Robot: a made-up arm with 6 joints. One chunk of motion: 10 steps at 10 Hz.
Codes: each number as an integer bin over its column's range. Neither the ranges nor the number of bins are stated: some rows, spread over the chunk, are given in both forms.
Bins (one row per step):
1: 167 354 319 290 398 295
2: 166 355 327 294 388 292
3: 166 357 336 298 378 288
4: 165 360 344 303 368 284
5: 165 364 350 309 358 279
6: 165 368 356 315 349 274
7: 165 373 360 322 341 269
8: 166 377 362 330 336 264
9: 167 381 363 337 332 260
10: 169 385 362 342 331 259
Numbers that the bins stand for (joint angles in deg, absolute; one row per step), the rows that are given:
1: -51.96 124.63 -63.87 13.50 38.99 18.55
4: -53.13 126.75 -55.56 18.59 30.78 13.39
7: -53.13 131.32 -50.23 26.02 23.39 6.34
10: -50.79 135.55 -49.57 33.85 20.66 1.64
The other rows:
2: -52.55 124.99 -61.21 15.07 36.25 17.14
3: -52.55 125.69 -58.22 16.63 33.52 15.27
5: -53.13 128.16 -53.56 20.94 28.05 11.04
6: -53.13 129.56 -51.57 23.29 25.58 8.69
8: -52.55 132.73 -49.57 29.16 22.03 3.99
9: -51.96 134.14 -49.24 31.90 20.93 2.11

